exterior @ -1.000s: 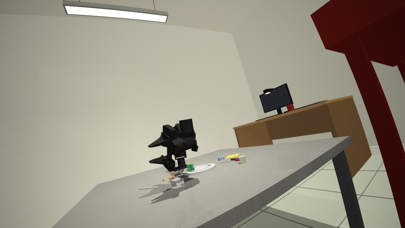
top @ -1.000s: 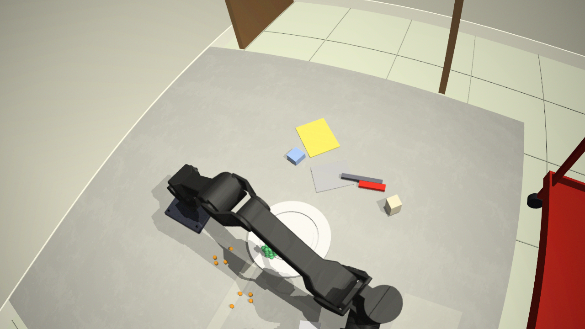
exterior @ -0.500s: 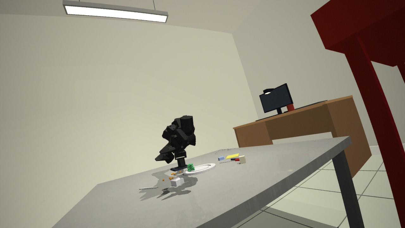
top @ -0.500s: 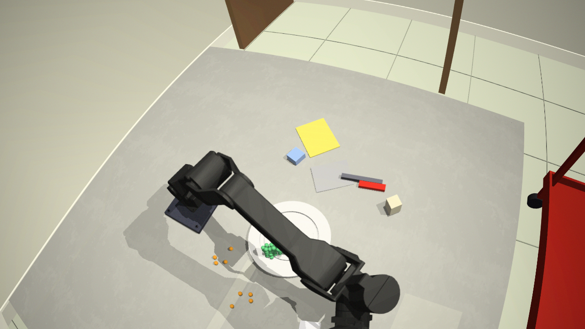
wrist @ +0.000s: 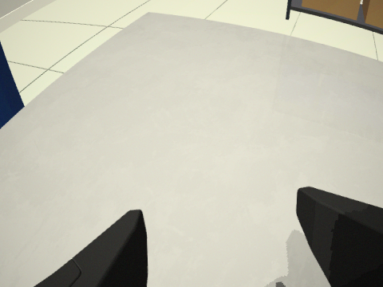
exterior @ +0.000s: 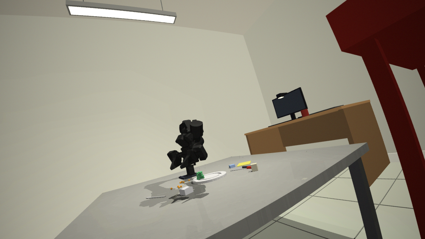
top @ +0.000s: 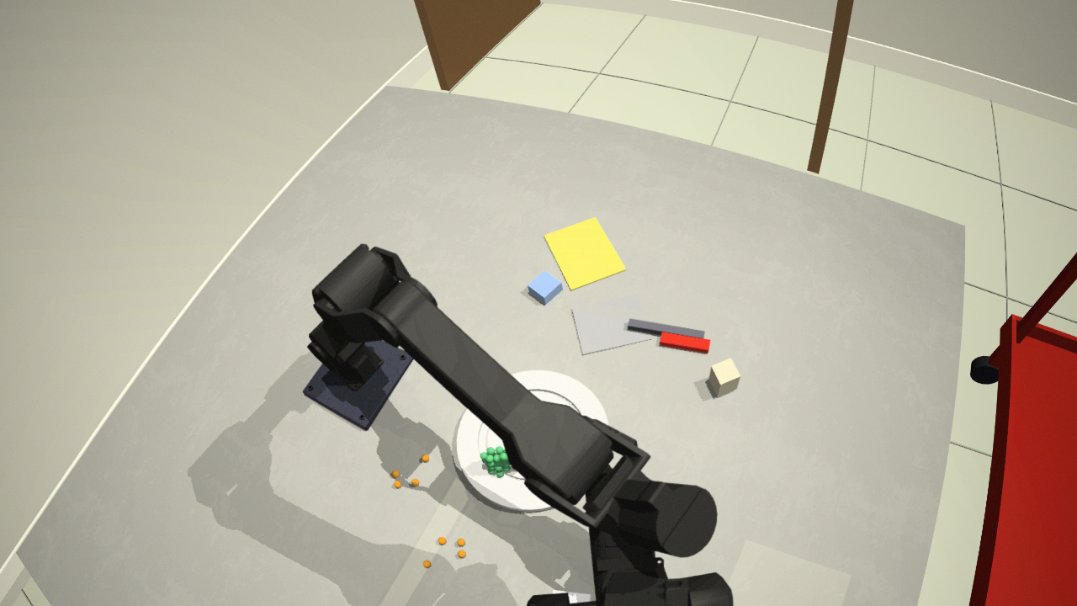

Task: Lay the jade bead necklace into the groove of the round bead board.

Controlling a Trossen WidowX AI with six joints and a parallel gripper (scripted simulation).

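Right now my gripper tip is 29 cm past the inner disc, 19 cm to the right of it and 12 cm above it. Round my gripper tip: grey rod: 21 cm behind, 13 cm below, 11 cm to the right; cream cube: 39 cm to the left, 12 cm behind, 11 cm below; bead board: 29 cm behind, 19 cm to the left, 12 cm below.
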